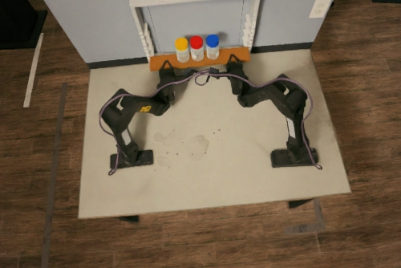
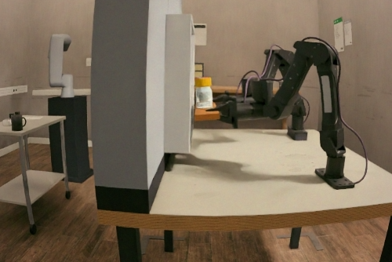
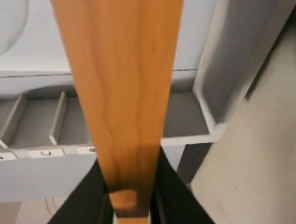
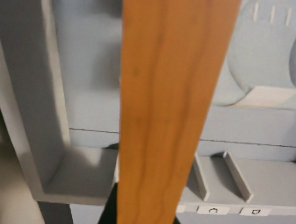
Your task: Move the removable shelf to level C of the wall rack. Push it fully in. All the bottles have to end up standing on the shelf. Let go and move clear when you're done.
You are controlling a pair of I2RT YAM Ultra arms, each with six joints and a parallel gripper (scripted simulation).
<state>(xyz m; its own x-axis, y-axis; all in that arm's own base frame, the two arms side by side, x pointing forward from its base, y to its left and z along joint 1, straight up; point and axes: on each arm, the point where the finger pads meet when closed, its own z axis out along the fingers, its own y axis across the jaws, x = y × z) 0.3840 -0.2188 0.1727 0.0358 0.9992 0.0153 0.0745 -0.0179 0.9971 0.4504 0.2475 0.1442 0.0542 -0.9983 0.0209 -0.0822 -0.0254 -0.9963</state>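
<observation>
My left hand is 8 cm to the left of the yellow-capped bottle, 6 cm below it and 2 cm short of it. Also, from my left hand: wall rack (14 cm to the right, 11 cm ahead, 10 cm above); then removable shelf (15 cm to the right, 2 cm ahead); then red-capped bottle (14 cm to the right, 6 cm above, 3 cm ahead).
My right hand is 9 cm to the right of the blue-capped bottle, 6 cm below it and 1 cm short of it. The rest, counted from my right hand: wall rack 16 cm to the left, 10 cm above, 8 cm ahead; then removable shelf 15 cm to the left, 1 cm behind; then red-capped bottle 16 cm to the left, 6 cm above.
</observation>
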